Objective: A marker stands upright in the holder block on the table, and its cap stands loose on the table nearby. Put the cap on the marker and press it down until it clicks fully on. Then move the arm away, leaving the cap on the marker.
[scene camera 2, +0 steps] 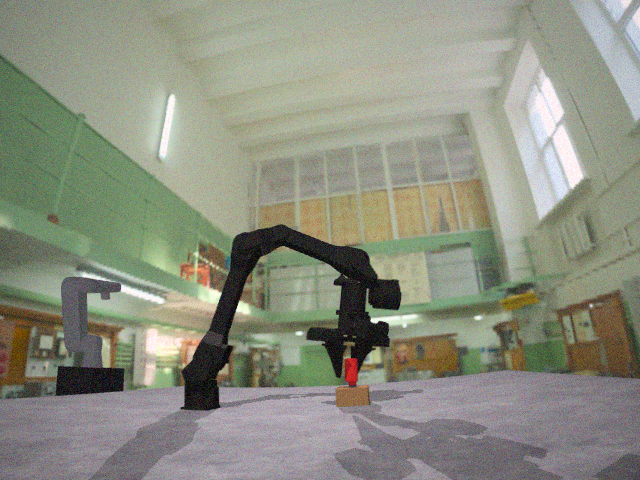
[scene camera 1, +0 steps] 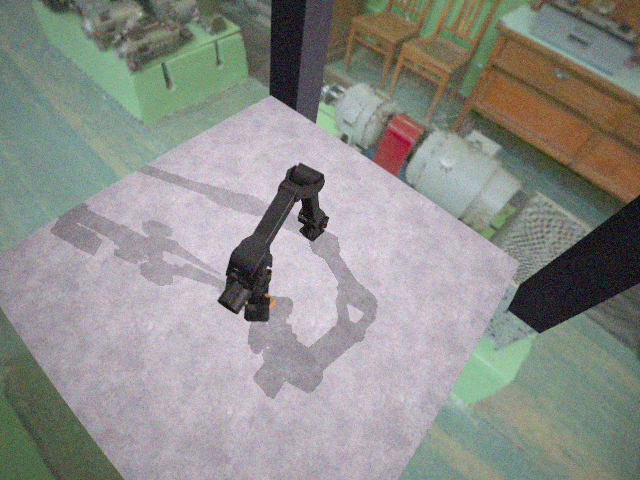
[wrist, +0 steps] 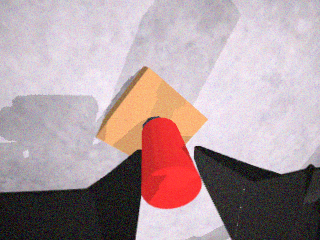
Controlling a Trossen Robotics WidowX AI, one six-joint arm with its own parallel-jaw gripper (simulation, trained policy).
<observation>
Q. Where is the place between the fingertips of my gripper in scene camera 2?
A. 346, 377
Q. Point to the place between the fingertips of my gripper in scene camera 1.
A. At 263, 295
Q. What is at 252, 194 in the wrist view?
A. My gripper.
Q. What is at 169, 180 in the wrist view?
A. A red cap.
</observation>
